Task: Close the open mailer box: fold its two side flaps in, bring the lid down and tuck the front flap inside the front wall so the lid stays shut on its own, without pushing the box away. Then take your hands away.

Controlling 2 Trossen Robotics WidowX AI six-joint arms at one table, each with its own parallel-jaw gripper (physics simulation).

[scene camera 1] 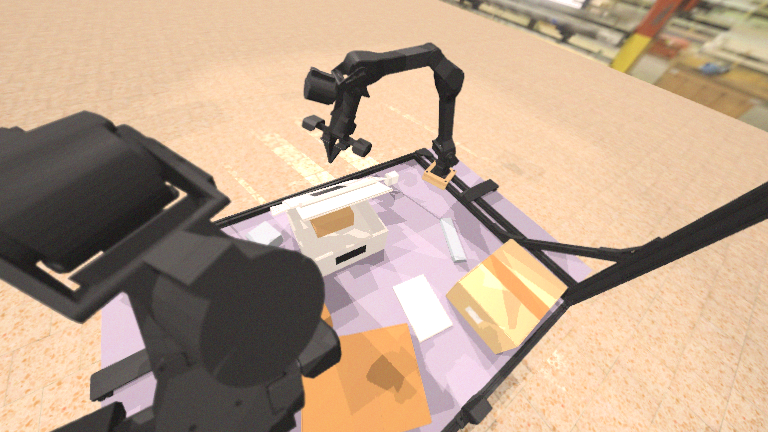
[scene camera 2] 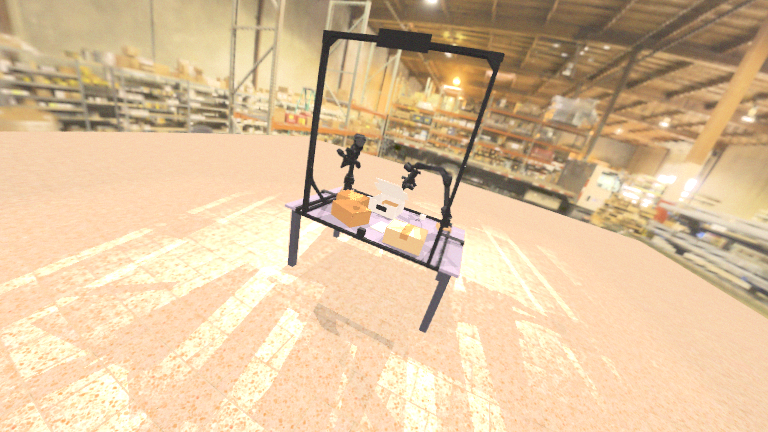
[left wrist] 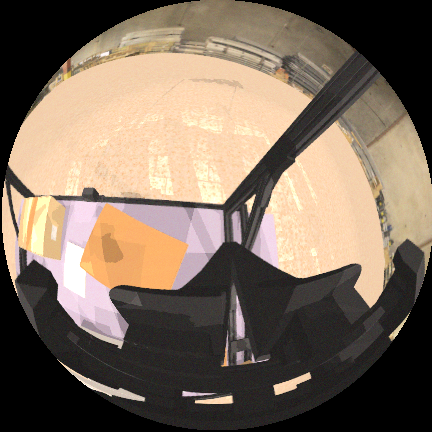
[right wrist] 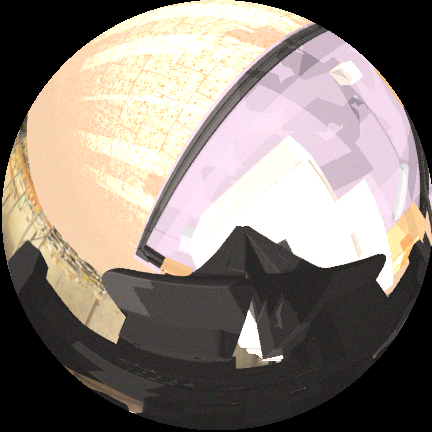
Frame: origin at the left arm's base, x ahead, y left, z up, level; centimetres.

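Where they show: left gripper, fingertip midpoint: [scene camera 2: 340,167] [left wrist: 228,247]; right gripper, fingertip midpoint: [scene camera 1: 330,162] [right wrist: 241,232]; left arm's base at its link origin: [scene camera 2: 347,189]; right arm's base at its link origin: [scene camera 1: 440,171] [scene camera 2: 444,225].
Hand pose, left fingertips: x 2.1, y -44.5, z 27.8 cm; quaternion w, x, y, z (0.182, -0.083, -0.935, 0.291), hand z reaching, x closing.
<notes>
Things, the pixels of their centre, and the offset from my left fingertips.
- white mailer box at the middle of its body: [right wrist: 281,232] [scene camera 1: 335,226] [left wrist: 111,367] [scene camera 2: 386,205] dx +35.5, dy +28.6, dz -27.5 cm
- brown block at the middle of its body: [scene camera 1: 331,216] [scene camera 2: 389,206] dx +37.9, dy +33.1, dz -29.1 cm
- brown carton at the middle of its body: [left wrist: 131,258] [scene camera 1: 361,382] [scene camera 2: 350,212] dx +12.8, dy -3.5, dz -27.4 cm
- taped yellow carton at the middle of its body: [scene camera 1: 504,291] [right wrist: 401,245] [left wrist: 37,226] [scene camera 2: 405,236] dx +51.7, dy -18.9, dz -27.4 cm
- white flat piece at the middle of its body: [scene camera 1: 421,305] [left wrist: 74,268] [scene camera 2: 381,227] dx +35.8, dy -4.0, dz -32.2 cm
- pale narrow bar at the middle of its body: [right wrist: 400,193] [scene camera 1: 452,239] dx +60.0, dy +0.4, dz -31.6 cm
- small white block at the middle of its body: [right wrist: 345,72] [scene camera 1: 391,178] dx +66.7, dy +31.6, dz -30.5 cm
The white mailer box [scene camera 1: 349,257] [scene camera 2: 395,211] stands on the table with its lid [scene camera 1: 346,199] [scene camera 2: 390,189] raised at the back. A brown block [scene camera 1: 338,221] [scene camera 2: 390,203] is inside, and a black label is on the front wall. The side flaps cannot be made out clearly. Large white surfaces of the box fill the lower middle of the right wrist view. My right gripper [scene camera 1: 330,160] [right wrist: 241,232] is shut and empty, raised behind the lid in scene camera 1. My left gripper [left wrist: 228,247] is shut and empty, above the table; its fingertips are hidden in scene camera 1.
A brown carton [scene camera 1: 349,386] [scene camera 2: 350,213] [left wrist: 150,260] and a taped yellow carton [scene camera 1: 483,284] [scene camera 2: 397,241] [left wrist: 54,235] stand on the table. A white flat piece [scene camera 1: 422,308] [left wrist: 75,272], a pale narrow bar [scene camera 1: 453,241] [right wrist: 401,192] and a small white block [right wrist: 347,73] lie about. A black frame [scene camera 1: 644,259] rises from the edges.
</notes>
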